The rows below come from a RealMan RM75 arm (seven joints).
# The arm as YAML. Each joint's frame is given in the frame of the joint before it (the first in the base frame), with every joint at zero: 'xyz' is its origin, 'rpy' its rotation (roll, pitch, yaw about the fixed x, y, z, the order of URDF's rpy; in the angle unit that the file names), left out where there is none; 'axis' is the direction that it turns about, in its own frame. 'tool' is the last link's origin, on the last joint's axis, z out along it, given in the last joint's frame.
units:
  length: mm
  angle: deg
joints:
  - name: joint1
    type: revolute
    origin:
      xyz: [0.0, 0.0, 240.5]
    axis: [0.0, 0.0, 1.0]
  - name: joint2
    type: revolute
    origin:
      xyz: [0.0, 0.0, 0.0]
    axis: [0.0, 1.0, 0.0]
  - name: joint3
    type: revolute
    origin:
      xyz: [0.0, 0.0, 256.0]
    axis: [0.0, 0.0, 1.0]
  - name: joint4
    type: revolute
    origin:
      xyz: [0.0, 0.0, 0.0]
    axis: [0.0, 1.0, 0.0]
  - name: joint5
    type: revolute
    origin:
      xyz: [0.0, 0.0, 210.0]
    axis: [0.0, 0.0, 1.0]
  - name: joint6
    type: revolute
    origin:
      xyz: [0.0, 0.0, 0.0]
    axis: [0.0, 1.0, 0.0]
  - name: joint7
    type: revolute
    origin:
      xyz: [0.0, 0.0, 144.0]
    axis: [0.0, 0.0, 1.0]
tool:
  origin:
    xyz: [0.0, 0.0, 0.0]
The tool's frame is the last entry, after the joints.
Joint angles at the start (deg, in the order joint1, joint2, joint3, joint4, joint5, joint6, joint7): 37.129 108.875 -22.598 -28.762 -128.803 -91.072 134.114
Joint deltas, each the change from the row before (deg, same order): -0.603 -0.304 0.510 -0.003 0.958 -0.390 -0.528; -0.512 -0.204 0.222 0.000 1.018 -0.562 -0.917; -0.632 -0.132 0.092 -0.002 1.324 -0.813 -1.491; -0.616 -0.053 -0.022 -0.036 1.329 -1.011 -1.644; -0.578 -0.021 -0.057 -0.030 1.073 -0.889 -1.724; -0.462 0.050 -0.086 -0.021 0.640 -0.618 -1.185; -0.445 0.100 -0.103 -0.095 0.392 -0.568 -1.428; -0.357 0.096 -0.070 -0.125 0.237 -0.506 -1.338; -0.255 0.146 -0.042 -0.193 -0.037 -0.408 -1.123; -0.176 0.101 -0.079 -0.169 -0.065 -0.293 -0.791; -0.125 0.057 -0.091 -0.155 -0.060 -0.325 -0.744; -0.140 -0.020 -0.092 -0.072 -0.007 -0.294 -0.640; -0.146 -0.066 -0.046 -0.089 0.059 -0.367 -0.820; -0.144 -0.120 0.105 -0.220 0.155 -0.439 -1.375; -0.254 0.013 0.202 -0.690 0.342 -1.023 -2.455
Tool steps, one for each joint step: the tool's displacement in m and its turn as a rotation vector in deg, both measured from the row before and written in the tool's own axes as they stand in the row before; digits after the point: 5 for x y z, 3 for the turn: -0.00042 -0.00086 -0.00516 -0.624 -1.169 -0.049; 0.00019 0.00011 -0.00379 -0.792 -0.782 -0.564; 0.00111 0.00060 -0.00371 -1.118 -0.752 -1.070; 0.00175 0.00122 -0.00312 -1.265 -0.540 -1.278; 0.00203 0.00088 -0.00274 -1.027 -0.407 -1.382; 0.00227 0.00031 -0.00173 -0.649 -0.176 -0.872; 0.00265 0.00006 -0.00147 -0.468 -0.009 -1.147; 0.00226 0.00015 -0.00119 -0.364 0.054 -1.137; 0.00217 0.00008 -0.00057 -0.198 0.216 -0.998; 0.00157 0.00009 -0.00038 -0.104 0.227 -0.737; 0.00117 0.00032 -0.00038 -0.136 0.259 -0.747; 0.00098 0.00019 -0.00077 -0.112 0.195 -0.612; 0.00062 0.00039 -0.00119 -0.166 0.117 -0.830; -0.00038 0.00069 -0.00201 -0.176 -0.109 -1.521; -0.00038 0.00220 -0.00272 -0.577 -0.175 -2.852
